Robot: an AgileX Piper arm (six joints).
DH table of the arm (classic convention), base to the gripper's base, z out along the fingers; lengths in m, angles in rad. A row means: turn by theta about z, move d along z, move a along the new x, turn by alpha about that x. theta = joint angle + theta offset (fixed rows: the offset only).
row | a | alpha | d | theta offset
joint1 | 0 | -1.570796 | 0.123 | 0
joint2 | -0.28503 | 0 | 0 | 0.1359
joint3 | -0.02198 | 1.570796 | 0 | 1.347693
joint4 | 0 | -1.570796 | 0.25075 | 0
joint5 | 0 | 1.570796 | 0 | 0
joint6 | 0 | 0 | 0.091 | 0
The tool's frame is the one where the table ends.
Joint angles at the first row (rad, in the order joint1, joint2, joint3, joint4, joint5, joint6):
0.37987 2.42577 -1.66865 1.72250 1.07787 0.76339
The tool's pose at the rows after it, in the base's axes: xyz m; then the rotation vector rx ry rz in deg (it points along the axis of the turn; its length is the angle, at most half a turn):
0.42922 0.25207 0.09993 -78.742 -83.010 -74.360
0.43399 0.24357 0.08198 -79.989 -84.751 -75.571
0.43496 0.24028 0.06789 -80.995 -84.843 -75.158
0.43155 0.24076 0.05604 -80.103 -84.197 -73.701
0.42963 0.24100 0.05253 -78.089 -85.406 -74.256
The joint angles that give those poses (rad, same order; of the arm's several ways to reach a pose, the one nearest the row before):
0.37360 2.47353 -1.66867 1.74166 1.05544 0.68364
0.35555 2.50910 -1.66864 1.74891 1.04059 0.61992
0.34910 2.53848 -1.66955 1.75524 1.03688 0.59718
0.34996 2.56632 -1.66958 1.75645 1.06420 0.58946
0.34997 2.57609 -1.66961 1.75549 1.08454 0.55508

